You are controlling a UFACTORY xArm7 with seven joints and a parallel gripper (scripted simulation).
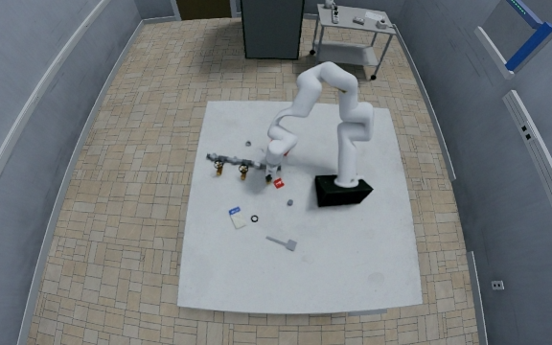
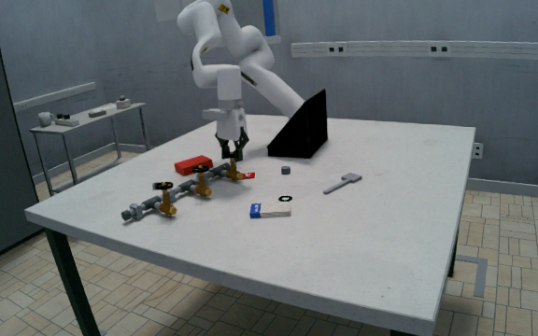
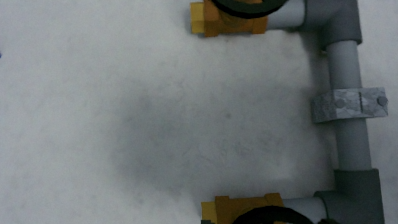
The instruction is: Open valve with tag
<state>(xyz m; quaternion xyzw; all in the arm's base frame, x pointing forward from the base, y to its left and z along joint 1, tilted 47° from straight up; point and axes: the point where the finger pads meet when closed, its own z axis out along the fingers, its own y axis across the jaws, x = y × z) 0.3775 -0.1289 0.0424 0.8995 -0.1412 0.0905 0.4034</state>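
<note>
My hand is 40 mm past the red tag, 30 mm to the right of it and 90 mm above it. Round my hand: white box (190 mm ahead, 200 mm to the left, 90 mm below); then red block (80 mm behind, 210 mm to the right, 80 mm below); then grey flat tool (30 mm behind, 360 mm to the left, 90 mm below).
</note>
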